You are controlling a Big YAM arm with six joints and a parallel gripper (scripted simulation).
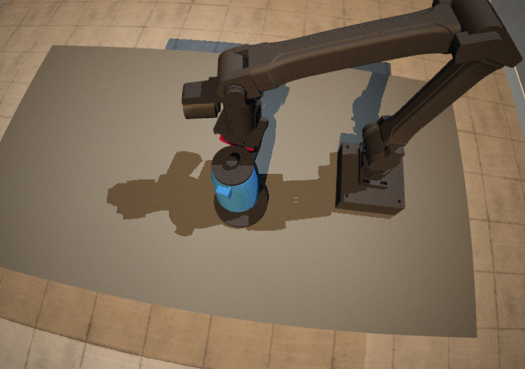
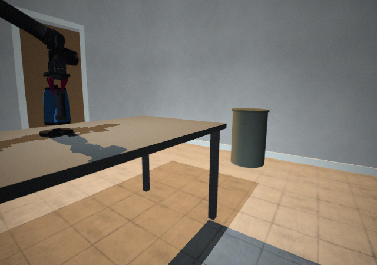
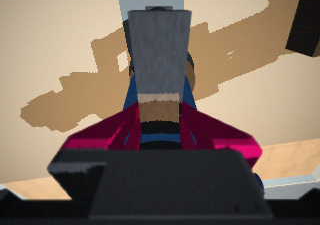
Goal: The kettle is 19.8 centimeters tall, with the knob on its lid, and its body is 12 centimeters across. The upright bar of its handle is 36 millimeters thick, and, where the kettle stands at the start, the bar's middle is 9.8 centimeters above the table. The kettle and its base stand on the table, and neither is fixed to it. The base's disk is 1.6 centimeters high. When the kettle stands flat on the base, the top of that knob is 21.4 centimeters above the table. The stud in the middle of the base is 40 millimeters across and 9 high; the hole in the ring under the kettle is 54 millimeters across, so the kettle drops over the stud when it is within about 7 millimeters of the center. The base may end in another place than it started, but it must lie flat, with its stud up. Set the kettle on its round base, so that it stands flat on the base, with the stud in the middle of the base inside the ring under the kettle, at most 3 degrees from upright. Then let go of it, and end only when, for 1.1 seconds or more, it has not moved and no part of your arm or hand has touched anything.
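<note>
My hand is 60 mm above the blue kettle and 30 mm to the right of it. From my hand the other things lie so: kettle base: 200 mm below, 70 mm to the left.
</note>
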